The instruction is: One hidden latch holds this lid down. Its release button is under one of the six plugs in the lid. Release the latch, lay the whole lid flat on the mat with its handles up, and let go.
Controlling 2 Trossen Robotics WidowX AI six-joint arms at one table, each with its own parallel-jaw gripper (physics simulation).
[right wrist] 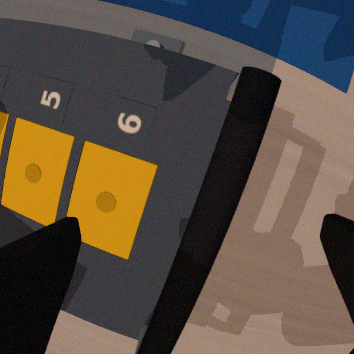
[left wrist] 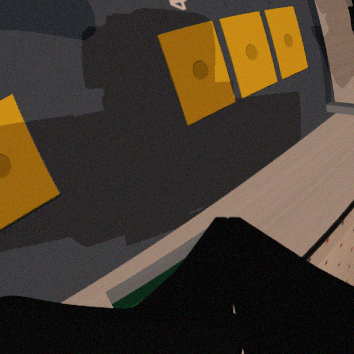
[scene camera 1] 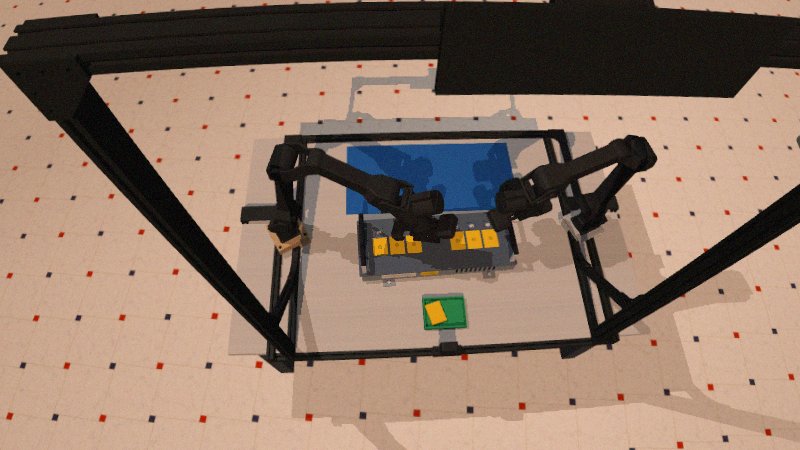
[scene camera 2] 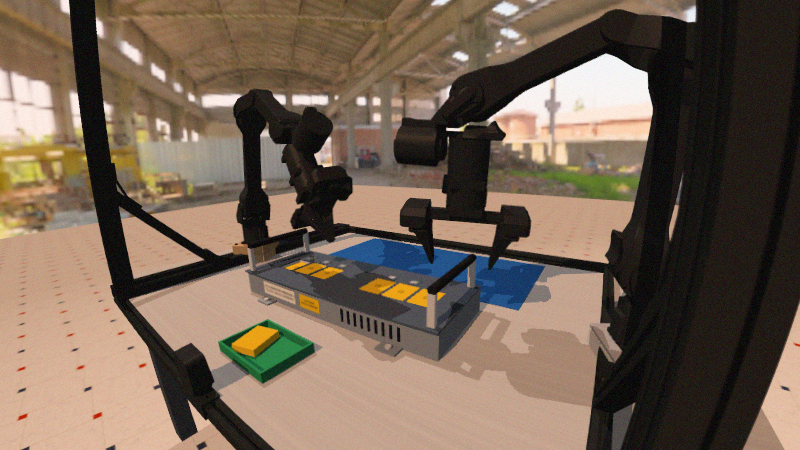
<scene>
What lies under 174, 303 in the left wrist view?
My left gripper.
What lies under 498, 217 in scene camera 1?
My right gripper.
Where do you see a blue mat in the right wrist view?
At 309, 42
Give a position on a lid plug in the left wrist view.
284, 30
</scene>
